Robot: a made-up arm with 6 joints.
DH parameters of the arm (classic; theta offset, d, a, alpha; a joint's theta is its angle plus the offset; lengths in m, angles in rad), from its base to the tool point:
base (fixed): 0 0.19 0 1.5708
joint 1: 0 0.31 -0.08 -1.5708
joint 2: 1.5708 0.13 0 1.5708
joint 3: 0 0.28 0.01 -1.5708
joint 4: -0.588 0 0.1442 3.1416
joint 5: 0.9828 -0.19 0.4 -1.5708
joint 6: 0 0.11 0.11 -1.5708
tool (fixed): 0 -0.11 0 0
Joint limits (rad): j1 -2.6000..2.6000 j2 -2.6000..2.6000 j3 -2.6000..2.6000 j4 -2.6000..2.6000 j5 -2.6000..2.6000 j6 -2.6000..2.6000
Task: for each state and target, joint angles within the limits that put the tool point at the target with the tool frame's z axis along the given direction. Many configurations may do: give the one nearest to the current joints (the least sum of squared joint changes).
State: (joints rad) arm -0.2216 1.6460 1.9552 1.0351 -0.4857 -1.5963
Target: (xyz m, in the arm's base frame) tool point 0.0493 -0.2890 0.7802 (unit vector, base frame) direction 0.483 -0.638 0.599
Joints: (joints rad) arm -0.1354 1.3150 1.5800 1.4419 -0.7903 -1.0000
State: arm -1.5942 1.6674 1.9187 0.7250 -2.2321 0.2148
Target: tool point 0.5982 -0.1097 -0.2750 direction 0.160 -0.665 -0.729
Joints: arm -1.8499 0.8554 1.7477 0.1597 -1.5491 -0.5448
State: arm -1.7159 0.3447 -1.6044 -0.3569 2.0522 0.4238
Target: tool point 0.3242 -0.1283 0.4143 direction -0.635 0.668 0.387
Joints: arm -1.5541 0.6902 -2.0648 -0.2246 1.9072 0.2252
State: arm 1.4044 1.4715 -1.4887 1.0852 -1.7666 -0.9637
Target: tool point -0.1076 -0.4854 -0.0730 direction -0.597 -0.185 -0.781
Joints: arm 1.3518 0.9743 -1.2188 1.5241 -1.8705 -0.7416
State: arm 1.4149 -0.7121 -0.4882 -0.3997 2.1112 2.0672
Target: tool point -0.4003 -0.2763 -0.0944 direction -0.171 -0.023 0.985
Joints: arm 1.9384 -0.7975 -0.6813 -0.6049 1.7855 1.2861
